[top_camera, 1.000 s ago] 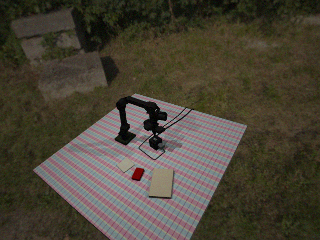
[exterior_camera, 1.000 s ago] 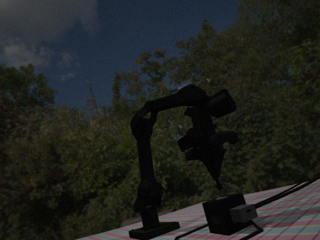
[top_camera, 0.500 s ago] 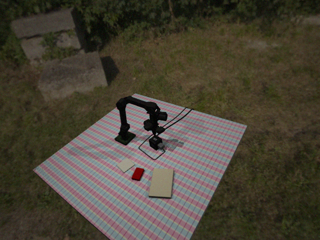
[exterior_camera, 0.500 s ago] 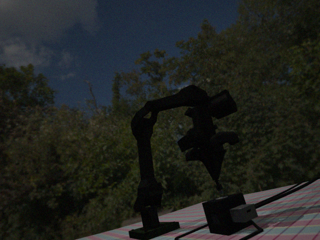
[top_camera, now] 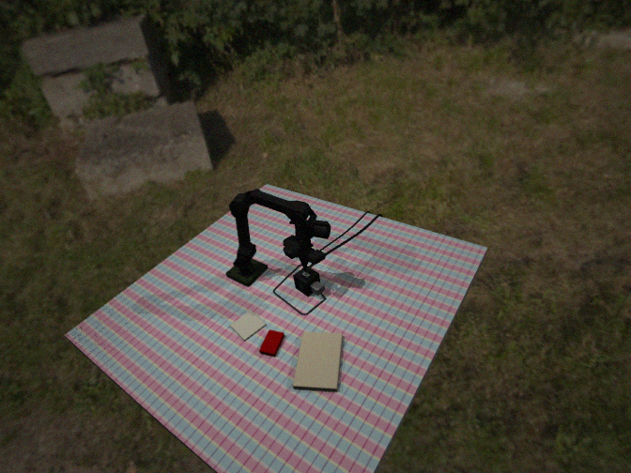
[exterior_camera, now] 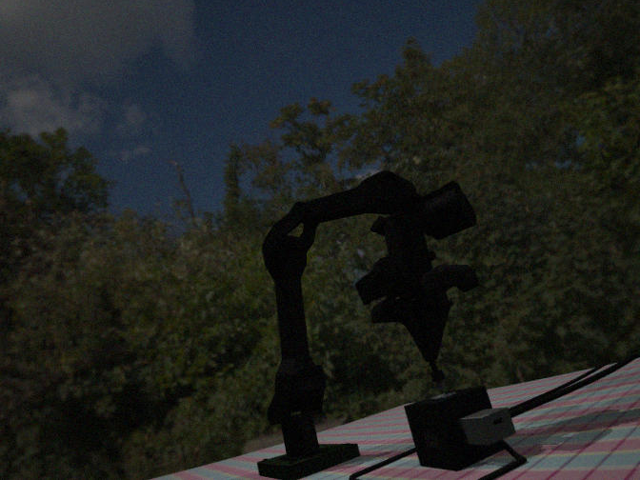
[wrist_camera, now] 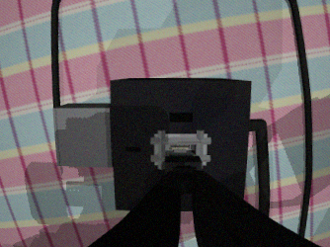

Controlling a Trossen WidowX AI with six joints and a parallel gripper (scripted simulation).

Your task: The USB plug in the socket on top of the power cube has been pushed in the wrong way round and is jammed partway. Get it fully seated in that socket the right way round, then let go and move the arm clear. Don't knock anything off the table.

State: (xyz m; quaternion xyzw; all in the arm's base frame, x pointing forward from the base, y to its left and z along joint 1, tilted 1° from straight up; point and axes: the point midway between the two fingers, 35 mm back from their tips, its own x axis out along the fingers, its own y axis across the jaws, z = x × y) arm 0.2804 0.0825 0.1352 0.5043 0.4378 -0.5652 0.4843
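Now: the dark USB plug 2 cm below my gripper tip. Round my gripper tip: red block (6 cm ahead, 30 cm to the right, 11 cm below); beige board (25 cm ahead, 26 cm to the right, 11 cm below).
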